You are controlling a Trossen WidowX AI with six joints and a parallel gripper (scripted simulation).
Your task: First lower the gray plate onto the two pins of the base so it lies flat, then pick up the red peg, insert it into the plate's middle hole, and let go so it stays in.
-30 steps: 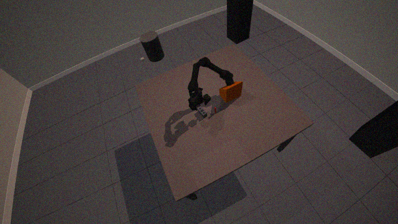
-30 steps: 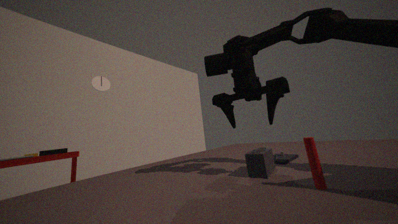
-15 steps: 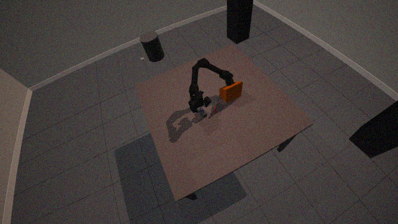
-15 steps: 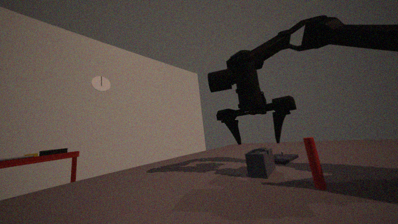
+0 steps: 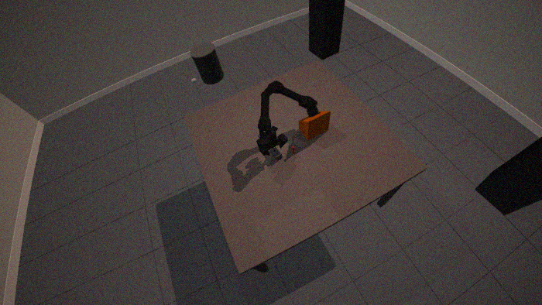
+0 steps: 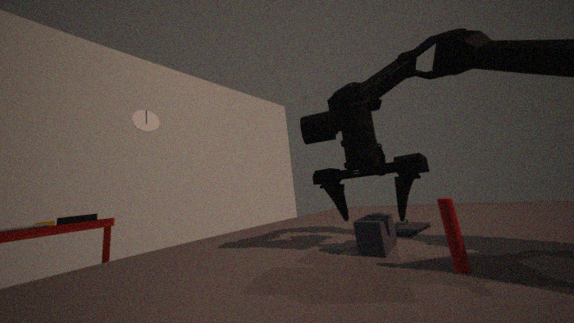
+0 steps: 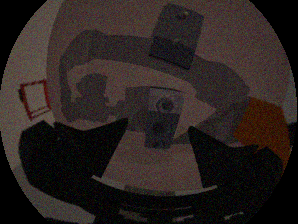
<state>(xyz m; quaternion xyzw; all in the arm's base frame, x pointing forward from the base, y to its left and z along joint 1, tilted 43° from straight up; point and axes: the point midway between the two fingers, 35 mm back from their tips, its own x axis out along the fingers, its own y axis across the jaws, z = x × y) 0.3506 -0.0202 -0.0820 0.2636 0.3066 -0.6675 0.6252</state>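
Right now my gripper tip is 1 cm above the gray plate. The rest, counted from my gripper tip: red peg: 11 cm behind, 6 cm to the left; dark flat base: 1 cm behind, 15 cm to the right, 4 cm below.
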